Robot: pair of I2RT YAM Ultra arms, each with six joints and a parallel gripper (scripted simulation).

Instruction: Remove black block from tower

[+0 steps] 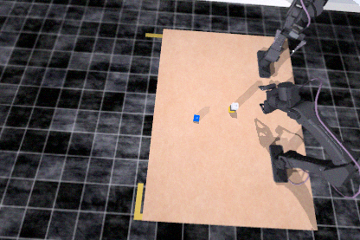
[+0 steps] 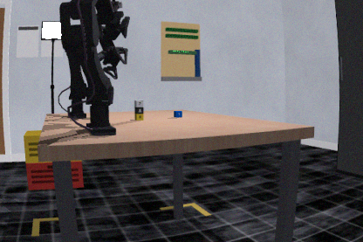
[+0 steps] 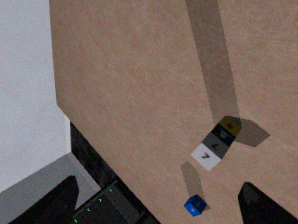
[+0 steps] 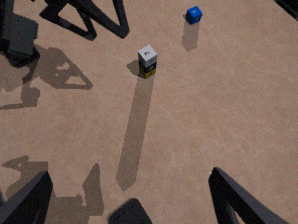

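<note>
Right now the grey block showing 7 is 90 mm ahead of my left hand, 10 mm to the left of it and 150 mm below it. Also, from my left hand: black block showing 6: 90 mm ahead, 10 mm to the left, 180 mm below.
Right now the black block showing 6 is 29 cm below my right hand, 21 cm to the left of it and 17 cm ahead of it. Round my right hand: grey block showing 7: 26 cm below, 21 cm to the left, 17 cm ahead.
</note>
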